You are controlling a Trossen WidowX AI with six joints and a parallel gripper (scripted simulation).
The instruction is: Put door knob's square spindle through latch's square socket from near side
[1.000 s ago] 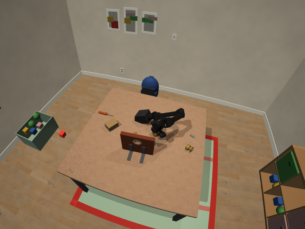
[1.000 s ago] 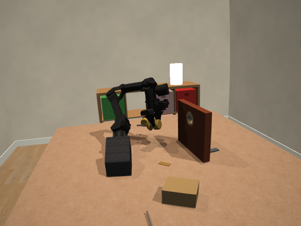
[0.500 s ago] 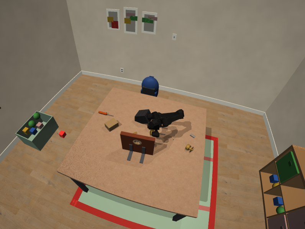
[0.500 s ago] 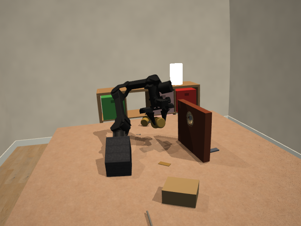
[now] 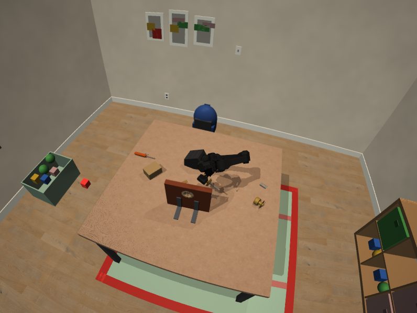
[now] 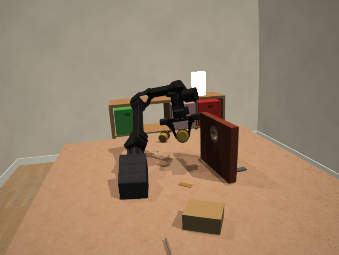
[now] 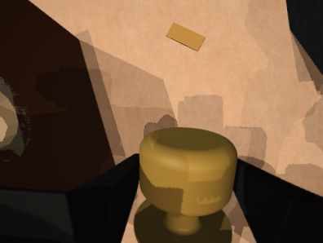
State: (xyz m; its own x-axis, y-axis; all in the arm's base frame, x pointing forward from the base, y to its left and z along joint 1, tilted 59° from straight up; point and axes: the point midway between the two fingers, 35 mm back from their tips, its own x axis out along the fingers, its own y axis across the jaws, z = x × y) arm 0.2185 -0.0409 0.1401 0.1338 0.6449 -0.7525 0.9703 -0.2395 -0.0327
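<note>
My gripper is now 150 mm short of the dark red wooden door panel, 60 mm to the left of it and 40 mm above it. Round my hand: tan box: 440 mm to the right, 160 mm below; then flat plate: 190 mm below, 170 mm to the right, 20 mm behind; then grey piece: 410 mm to the left, 240 mm behind, 190 mm below.
</note>
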